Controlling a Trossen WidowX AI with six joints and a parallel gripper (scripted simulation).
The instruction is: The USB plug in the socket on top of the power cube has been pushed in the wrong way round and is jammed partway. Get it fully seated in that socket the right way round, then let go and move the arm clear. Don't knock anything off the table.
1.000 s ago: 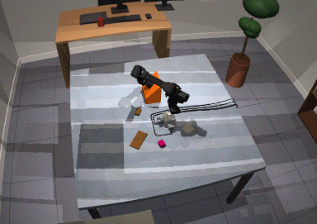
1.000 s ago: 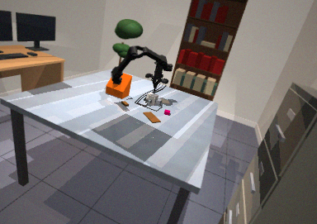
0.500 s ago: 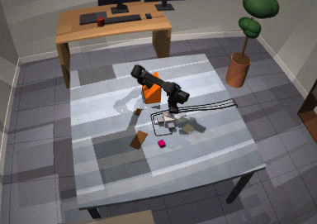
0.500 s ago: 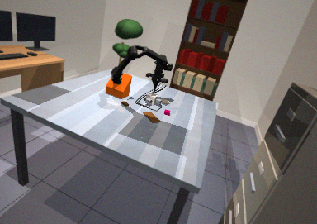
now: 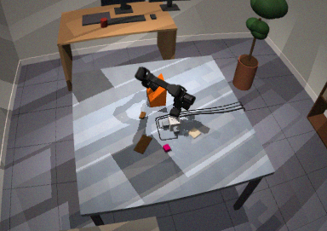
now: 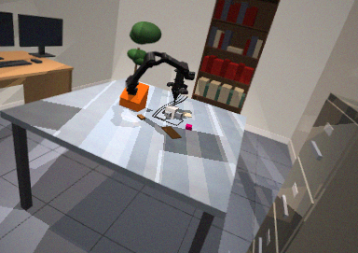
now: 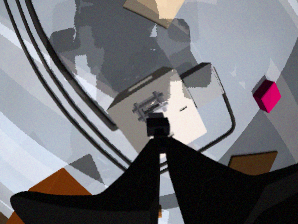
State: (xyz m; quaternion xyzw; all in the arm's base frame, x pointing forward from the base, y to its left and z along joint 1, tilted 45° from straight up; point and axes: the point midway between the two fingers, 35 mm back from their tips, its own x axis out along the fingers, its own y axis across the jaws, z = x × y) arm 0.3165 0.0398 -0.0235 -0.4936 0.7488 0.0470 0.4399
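Now: gripper tip 2 cm above the dark USB plug. The rest, counted from my gripper tip: magenta cube 16 cm ahead, 13 cm to the right, 12 cm below; small brown block 17 cm behind, 19 cm to the right, 13 cm below; orange plate 8 cm ahead, 27 cm to the right, 13 cm below.
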